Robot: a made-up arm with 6 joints.
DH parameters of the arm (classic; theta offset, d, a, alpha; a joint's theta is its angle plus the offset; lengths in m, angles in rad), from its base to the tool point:
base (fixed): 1.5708 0.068 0 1.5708
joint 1: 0 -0.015 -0.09 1.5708
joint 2: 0 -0.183 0.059 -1.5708
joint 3: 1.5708 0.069 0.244 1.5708
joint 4: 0 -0.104 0.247 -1.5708
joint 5: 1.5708 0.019 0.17 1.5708
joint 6: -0.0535 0 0.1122 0
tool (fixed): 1.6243 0.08 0 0
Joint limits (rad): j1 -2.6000..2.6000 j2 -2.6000..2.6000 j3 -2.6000..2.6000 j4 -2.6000..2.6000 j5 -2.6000..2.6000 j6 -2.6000..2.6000
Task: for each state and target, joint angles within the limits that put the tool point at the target. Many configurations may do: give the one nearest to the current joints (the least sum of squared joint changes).
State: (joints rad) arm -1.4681 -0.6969 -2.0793 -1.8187 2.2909 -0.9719
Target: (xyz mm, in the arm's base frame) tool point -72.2 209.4 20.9
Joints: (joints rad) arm -1.1241 -0.5444 -1.9258 -1.8435 2.1985 -1.1046
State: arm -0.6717 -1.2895 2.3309 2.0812 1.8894 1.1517
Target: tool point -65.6 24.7 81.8
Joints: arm -0.7142 -1.1841 2.4994 1.8243 1.9145 1.4114
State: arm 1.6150 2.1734 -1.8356 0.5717 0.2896 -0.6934
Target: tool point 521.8 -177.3 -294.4
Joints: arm 1.6530 1.8829 -2.2310 0.4650 0.7034 -0.7633
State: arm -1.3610 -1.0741 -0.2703 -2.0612 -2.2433 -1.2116
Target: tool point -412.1 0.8 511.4
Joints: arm -0.7302 -1.0664 -0.6183 -1.4509 -1.9938 -0.8091
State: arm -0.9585 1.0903 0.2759 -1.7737 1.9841 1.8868
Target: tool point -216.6 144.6 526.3
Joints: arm -0.6844 1.0015 0.4529 -1.7195 1.9036 1.8684
